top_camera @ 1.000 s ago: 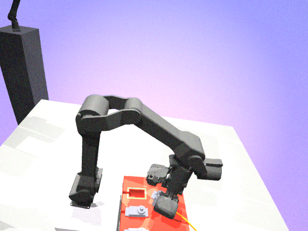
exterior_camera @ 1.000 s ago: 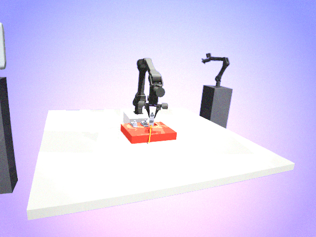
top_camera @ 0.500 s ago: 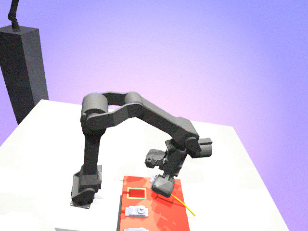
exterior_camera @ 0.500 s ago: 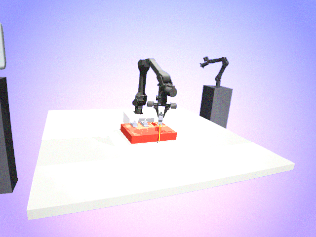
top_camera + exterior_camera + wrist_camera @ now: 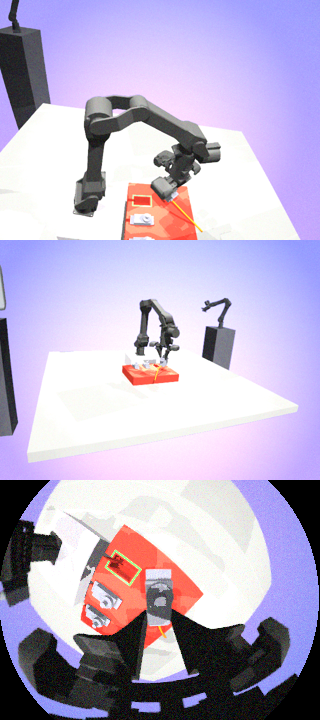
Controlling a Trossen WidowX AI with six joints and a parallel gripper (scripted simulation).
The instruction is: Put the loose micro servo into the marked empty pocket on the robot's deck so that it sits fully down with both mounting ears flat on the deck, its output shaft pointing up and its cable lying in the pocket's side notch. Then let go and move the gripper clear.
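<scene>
Right now my gripper tip is 2 cm short of the red deck, 7 cm to the left of it and 10 cm above it.
</scene>
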